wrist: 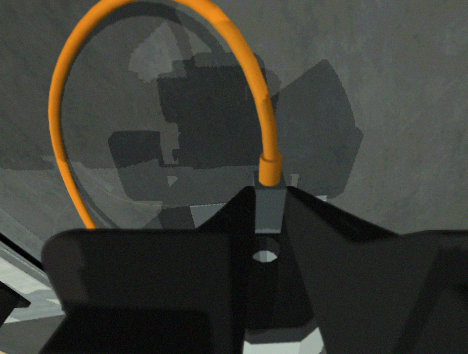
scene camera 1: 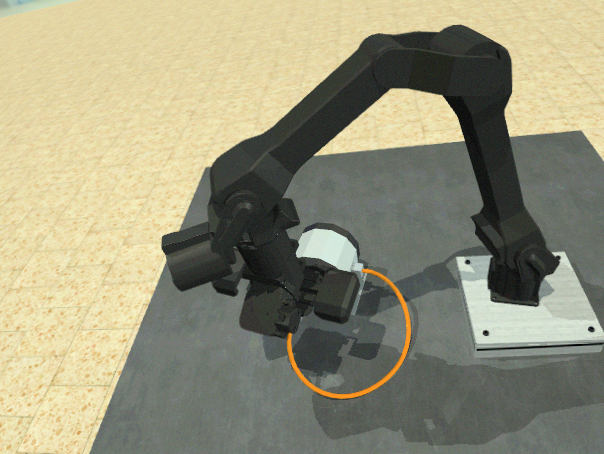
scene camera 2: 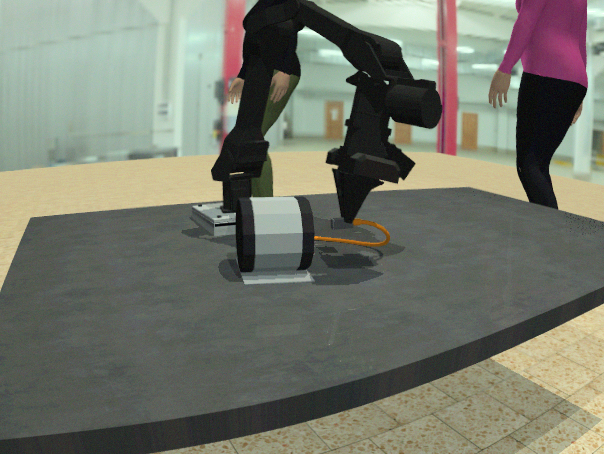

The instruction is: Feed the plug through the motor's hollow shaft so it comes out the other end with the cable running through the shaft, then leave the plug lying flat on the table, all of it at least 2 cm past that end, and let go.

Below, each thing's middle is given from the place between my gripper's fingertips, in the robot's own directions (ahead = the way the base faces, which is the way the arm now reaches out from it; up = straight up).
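I find my hand 1 cm to the left of the grey plug (wrist: 270,200).
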